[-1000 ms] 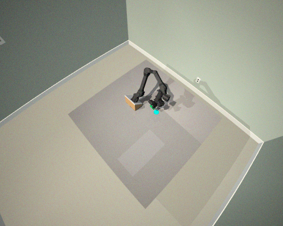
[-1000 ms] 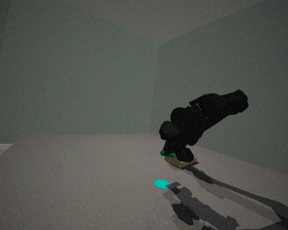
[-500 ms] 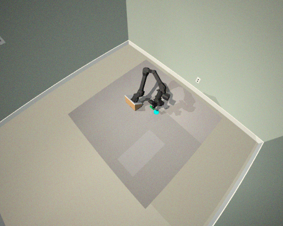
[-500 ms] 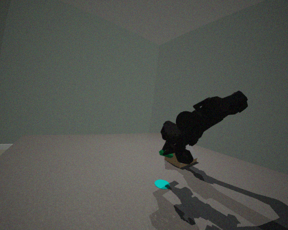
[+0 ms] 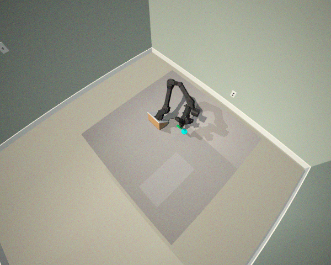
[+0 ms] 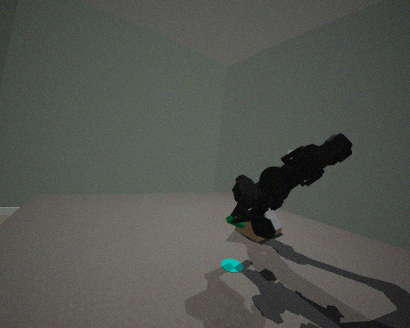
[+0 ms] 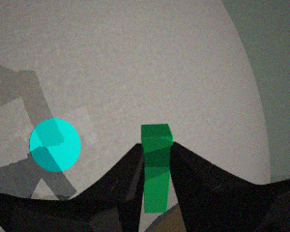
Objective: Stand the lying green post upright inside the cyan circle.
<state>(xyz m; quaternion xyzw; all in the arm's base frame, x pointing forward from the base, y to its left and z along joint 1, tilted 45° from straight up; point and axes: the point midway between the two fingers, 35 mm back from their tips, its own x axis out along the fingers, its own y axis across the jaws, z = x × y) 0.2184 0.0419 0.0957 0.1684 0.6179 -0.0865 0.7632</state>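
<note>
Now: the cyan circle 20 mm ahead of my gripper tip, 50 mm to the left of it and 110 mm below it. Also, from my gripper tip: green post (20 mm behind, 10 mm below).
</note>
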